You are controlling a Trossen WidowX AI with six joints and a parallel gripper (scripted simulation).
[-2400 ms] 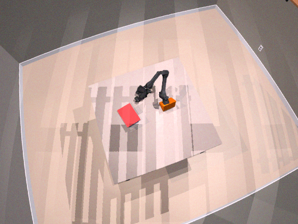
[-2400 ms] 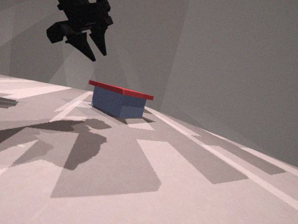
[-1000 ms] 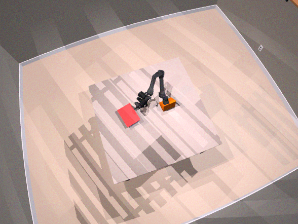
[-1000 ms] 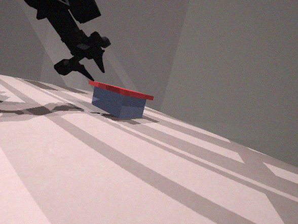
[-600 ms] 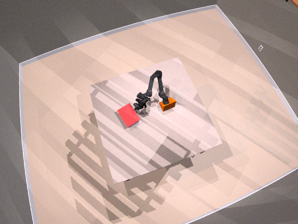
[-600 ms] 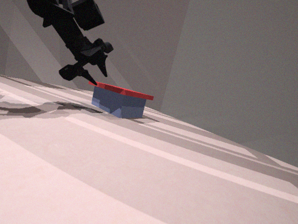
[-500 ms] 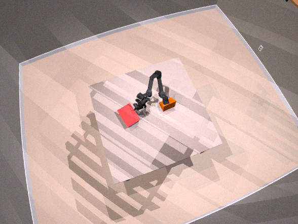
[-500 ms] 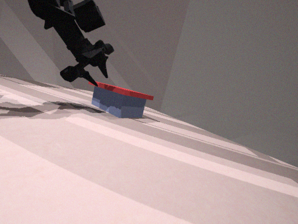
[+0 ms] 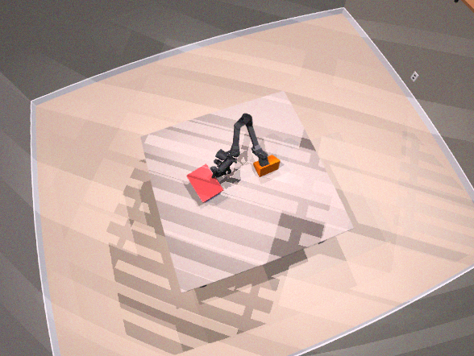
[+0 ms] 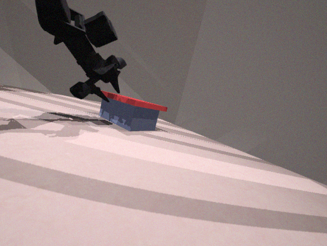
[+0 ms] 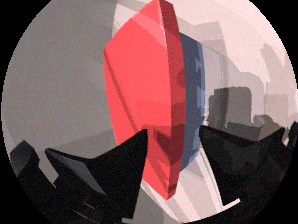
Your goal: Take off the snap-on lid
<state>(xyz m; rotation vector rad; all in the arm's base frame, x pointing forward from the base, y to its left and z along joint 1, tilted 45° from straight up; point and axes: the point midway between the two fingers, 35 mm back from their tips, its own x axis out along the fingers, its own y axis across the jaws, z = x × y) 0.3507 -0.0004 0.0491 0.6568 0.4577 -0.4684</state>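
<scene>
The flat red lid is 8 cm ahead of my gripper tip, 2 cm to the left of it and 1 cm above it. Also, from my gripper tip: blue storage box: 8 cm ahead, 4 cm below, 2 cm to the left.
</scene>
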